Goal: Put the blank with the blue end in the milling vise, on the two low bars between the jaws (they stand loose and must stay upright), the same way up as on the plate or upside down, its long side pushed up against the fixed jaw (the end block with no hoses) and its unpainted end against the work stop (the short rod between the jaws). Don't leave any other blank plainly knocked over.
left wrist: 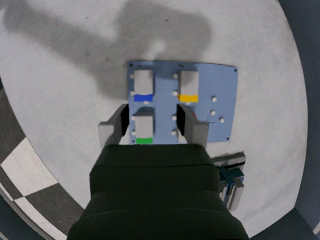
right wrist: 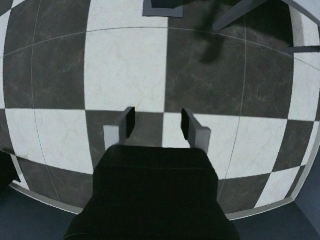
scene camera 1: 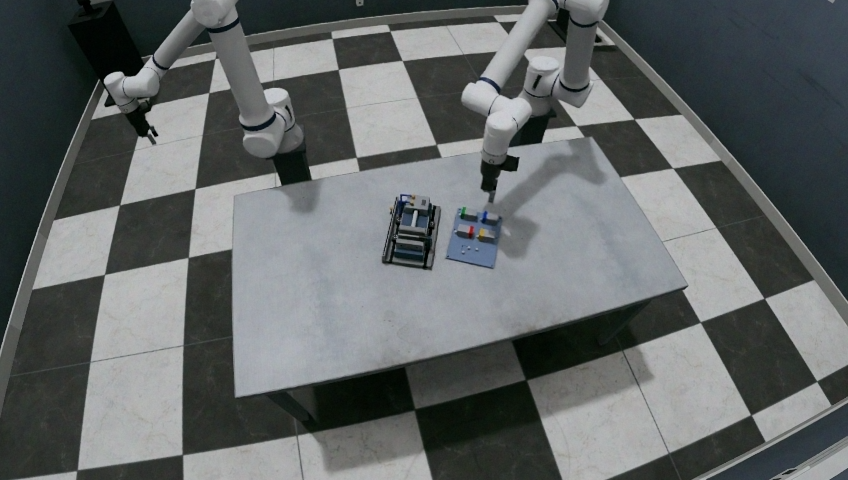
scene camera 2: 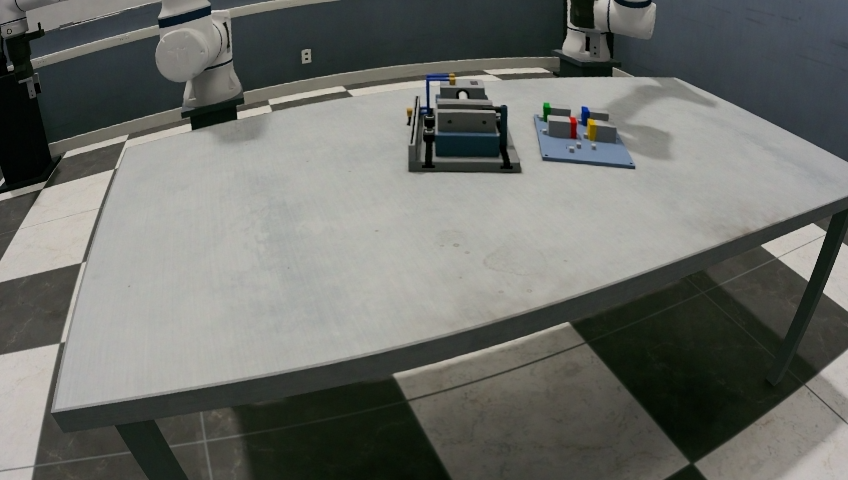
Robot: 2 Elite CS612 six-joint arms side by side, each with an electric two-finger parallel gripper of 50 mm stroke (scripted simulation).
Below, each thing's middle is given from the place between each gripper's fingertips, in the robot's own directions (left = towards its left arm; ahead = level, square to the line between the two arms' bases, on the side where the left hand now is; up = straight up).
The blue plate (scene camera 2: 607, 154) is 50 mm ahead of my left hand, 60 mm to the right of it and 200 mm below it.
